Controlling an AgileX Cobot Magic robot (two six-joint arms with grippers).
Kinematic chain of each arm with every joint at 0, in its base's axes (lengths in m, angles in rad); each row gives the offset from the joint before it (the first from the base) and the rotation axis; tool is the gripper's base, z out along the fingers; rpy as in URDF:
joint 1: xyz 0 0 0.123 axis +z
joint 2: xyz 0 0 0 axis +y
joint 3: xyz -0.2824 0 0.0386 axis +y
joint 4: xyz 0.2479 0 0.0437 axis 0.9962 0 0.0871
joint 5: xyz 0 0 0 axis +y
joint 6: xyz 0.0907 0 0.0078 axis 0.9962 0 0.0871
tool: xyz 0 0 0 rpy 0 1.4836 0
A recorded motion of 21 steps. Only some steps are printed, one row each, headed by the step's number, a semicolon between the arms.
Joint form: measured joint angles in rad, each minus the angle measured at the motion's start. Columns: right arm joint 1, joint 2, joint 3, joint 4, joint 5, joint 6; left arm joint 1, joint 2, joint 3, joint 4, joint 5, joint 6.
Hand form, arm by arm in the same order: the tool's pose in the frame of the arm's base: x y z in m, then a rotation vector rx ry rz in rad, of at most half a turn. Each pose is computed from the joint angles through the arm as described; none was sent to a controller.
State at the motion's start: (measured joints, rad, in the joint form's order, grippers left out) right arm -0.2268 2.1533 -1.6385 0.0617 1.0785 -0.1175; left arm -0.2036 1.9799 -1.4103 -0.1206 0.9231 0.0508
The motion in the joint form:
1: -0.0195 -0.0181 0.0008 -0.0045 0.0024 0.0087; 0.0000 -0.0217 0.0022 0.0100 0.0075 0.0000
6: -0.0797 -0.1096 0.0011 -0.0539 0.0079 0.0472; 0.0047 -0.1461 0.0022 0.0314 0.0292 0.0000
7: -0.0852 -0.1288 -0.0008 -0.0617 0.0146 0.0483; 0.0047 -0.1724 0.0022 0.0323 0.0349 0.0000
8: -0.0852 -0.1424 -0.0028 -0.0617 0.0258 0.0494; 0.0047 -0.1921 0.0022 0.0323 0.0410 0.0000
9: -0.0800 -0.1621 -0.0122 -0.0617 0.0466 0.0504; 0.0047 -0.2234 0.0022 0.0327 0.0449 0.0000
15: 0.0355 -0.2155 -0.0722 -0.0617 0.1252 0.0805; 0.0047 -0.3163 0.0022 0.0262 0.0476 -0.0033
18: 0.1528 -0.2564 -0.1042 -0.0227 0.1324 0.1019; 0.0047 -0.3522 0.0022 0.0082 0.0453 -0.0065
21: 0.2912 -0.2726 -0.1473 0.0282 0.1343 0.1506; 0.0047 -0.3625 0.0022 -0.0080 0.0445 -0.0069
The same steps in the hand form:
1: 0.4177 -0.1003 0.1704 0.2477 3.0436 0.0560; 0.3830 -0.0873 0.1883 0.2907 2.9537 -0.1601
6: 0.4033 -0.1270 0.2092 0.3554 2.9564 -0.0357; 0.3709 -0.0815 0.2358 0.2977 2.8494 -0.1441
7: 0.4005 -0.1292 0.2177 0.3590 2.9429 -0.0506; 0.3673 -0.0807 0.2456 0.2979 2.8287 -0.1453
8: 0.3985 -0.1285 0.2237 0.3601 2.9384 -0.0516; 0.3644 -0.0802 0.2528 0.2978 2.8150 -0.1469
9: 0.3966 -0.1256 0.2341 0.3530 2.9309 -0.0529; 0.3599 -0.0793 0.2643 0.2971 2.7875 -0.1490
15: 0.4017 -0.0778 0.2708 0.2247 2.9070 -0.0379; 0.3452 -0.0768 0.2978 0.2846 2.6983 -0.1663
18: 0.4040 -0.0266 0.2961 0.0950 2.8455 0.0360; 0.3387 -0.0769 0.3106 0.2693 2.6615 -0.1934
21: 0.4036 0.0337 0.3150 -0.0205 2.7924 0.1494; 0.3367 -0.0777 0.3144 0.2603 2.6511 -0.2152

